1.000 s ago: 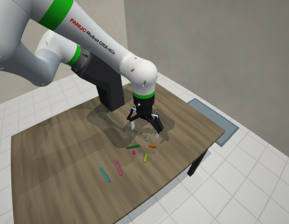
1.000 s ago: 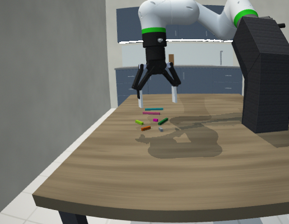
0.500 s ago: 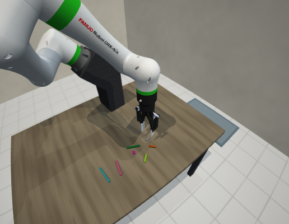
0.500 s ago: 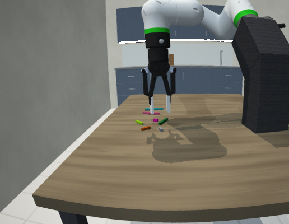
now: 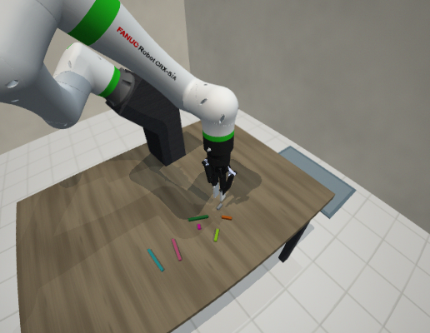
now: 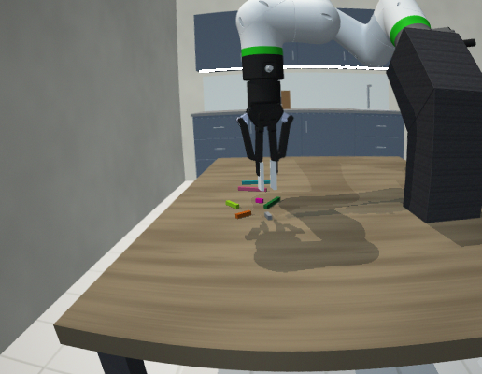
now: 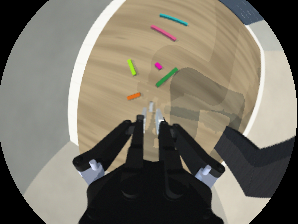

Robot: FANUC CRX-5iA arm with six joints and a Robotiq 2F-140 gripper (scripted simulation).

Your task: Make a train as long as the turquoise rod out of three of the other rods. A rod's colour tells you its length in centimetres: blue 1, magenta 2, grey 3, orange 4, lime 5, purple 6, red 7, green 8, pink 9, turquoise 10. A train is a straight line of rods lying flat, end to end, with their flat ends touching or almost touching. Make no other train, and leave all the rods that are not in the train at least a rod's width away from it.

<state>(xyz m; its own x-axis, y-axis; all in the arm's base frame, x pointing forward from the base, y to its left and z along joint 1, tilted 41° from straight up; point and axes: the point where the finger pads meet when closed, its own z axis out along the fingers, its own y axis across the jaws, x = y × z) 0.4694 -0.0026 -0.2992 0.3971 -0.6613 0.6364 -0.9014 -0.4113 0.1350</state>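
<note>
Now: hand 10 cm above the grey rod. The rest, counted from my hand: magenta rod: 12 cm to the right, 10 cm below, 4 cm ahead; then green rod: 10 cm to the right, 10 cm below; then orange rod: 10 cm below, 6 cm ahead.
</note>
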